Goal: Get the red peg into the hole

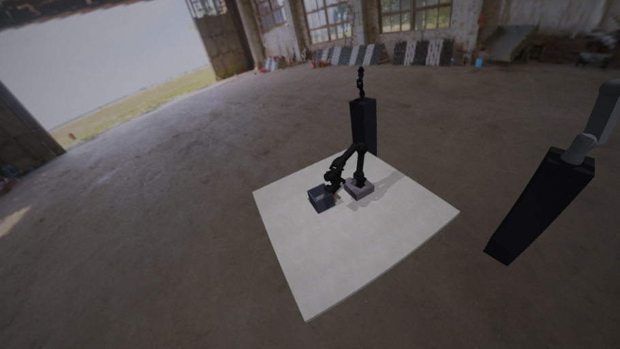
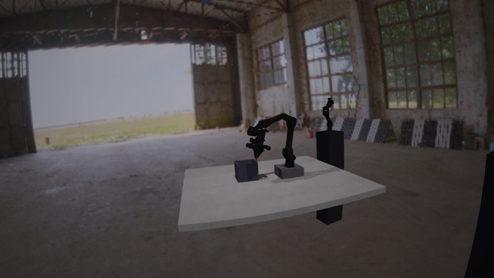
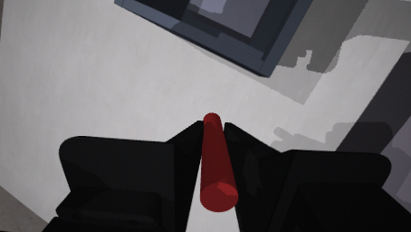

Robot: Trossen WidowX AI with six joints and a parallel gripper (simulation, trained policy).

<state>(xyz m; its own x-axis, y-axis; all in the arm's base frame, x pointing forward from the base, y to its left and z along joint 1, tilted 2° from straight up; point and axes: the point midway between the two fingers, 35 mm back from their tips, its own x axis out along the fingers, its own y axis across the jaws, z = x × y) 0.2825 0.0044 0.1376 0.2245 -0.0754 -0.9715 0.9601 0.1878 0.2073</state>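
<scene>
Now: the grey plate 14 cm below my gripper tip, 13 cm to the right of it and 4 cm ahead of it. Round my gripper tip: red peg (2 cm above).
</scene>
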